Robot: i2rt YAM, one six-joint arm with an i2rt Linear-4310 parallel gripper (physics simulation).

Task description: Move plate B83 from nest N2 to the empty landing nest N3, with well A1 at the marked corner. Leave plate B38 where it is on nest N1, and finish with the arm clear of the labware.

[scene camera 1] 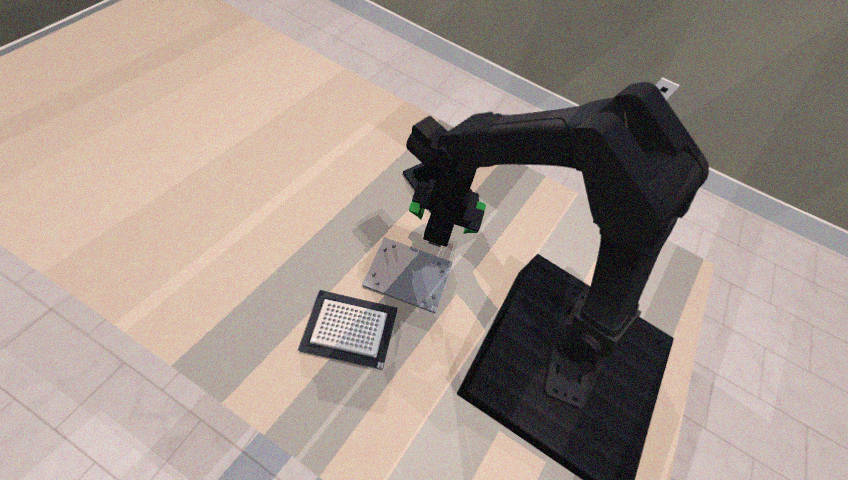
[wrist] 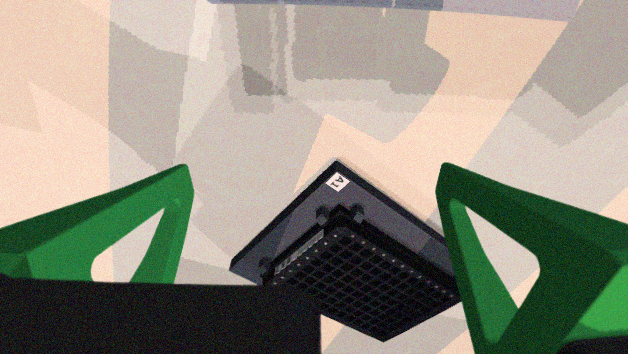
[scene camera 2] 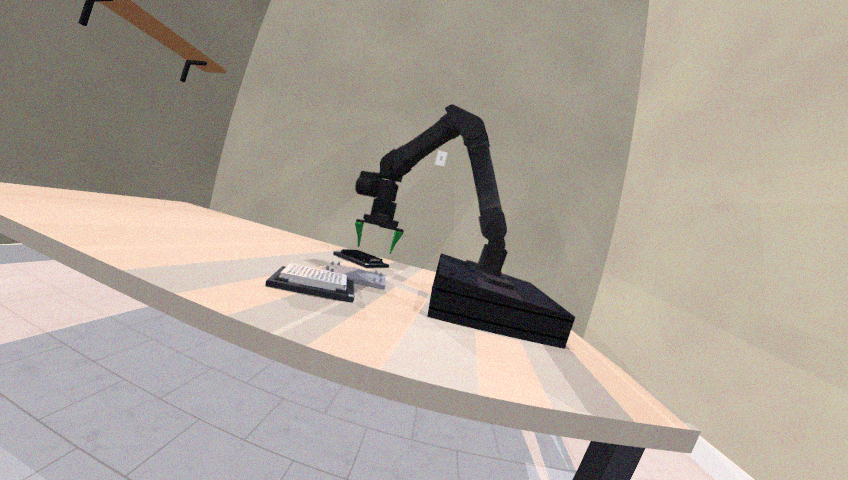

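A black well plate [scene camera 2: 360, 256] [wrist: 375, 280] sits on a dark nest [wrist: 285, 235] with a white A1 mark at its corner. A white well plate [scene camera 1: 348, 327] [scene camera 2: 312, 276] sits on a black nest [scene camera 1: 386, 333]. The pale grey nest [scene camera 1: 404, 276] [scene camera 2: 368, 278], with small posts, is empty and lies between the two. Plate names B83 and B38 are not readable. My gripper [scene camera 1: 447, 217] [scene camera 2: 375, 249] [wrist: 314, 177] is open and empty, above the black plate. In the wrist view that plate shows low between the green fingers, turned diagonally and partly hidden by the black gripper body.
The arm's black base block [scene camera 1: 511, 368] [scene camera 2: 499, 309] stands on the table to the right of the nests. The table's edge [scene camera 2: 380, 380] runs across the front in scene camera 2. A wooden shelf [scene camera 2: 160, 32] hangs on the wall at upper left.
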